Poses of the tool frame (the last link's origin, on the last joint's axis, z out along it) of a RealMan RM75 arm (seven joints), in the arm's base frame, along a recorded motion.
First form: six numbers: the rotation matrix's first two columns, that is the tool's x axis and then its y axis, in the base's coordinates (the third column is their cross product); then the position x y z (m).
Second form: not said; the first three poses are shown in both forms.
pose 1, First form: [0.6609 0.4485 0.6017 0.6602 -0.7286 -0.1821 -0.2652 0.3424 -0.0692]
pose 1, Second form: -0.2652 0.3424 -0.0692; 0.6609 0.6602 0.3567; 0.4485 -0.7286 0.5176; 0.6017 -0.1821 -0.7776
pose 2, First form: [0.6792 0.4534 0.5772 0.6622 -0.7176 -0.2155 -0.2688 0.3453 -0.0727]
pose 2, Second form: -0.2688 0.3453 -0.0727; 0.6792 0.6622 0.3165; 0.4534 -0.7176 0.5286; 0.5772 -0.2155 -0.7876
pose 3, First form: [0.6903 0.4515 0.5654 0.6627 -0.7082 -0.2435 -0.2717 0.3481 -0.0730]
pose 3, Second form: -0.2717 0.3481 -0.0730; 0.6903 0.6627 0.2905; 0.4515 -0.7082 0.5428; 0.5654 -0.2435 -0.7881
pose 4, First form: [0.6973 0.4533 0.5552 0.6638 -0.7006 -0.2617 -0.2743 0.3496 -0.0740]
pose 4, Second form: -0.2743 0.3496 -0.0740; 0.6973 0.6638 0.2703; 0.4533 -0.7006 0.5510; 0.5552 -0.2617 -0.7894
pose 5, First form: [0.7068 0.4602 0.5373 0.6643 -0.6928 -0.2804 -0.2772 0.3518 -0.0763]
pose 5, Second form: -0.2772 0.3518 -0.0763; 0.7068 0.6643 0.2432; 0.4602 -0.6928 0.5551; 0.5373 -0.2804 -0.7954
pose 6, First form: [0.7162 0.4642 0.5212 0.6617 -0.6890 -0.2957 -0.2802 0.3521 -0.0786]
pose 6, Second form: -0.2802 0.3521 -0.0786; 0.7162 0.6617 0.2218; 0.4642 -0.6890 0.5567; 0.5212 -0.2957 -0.8006
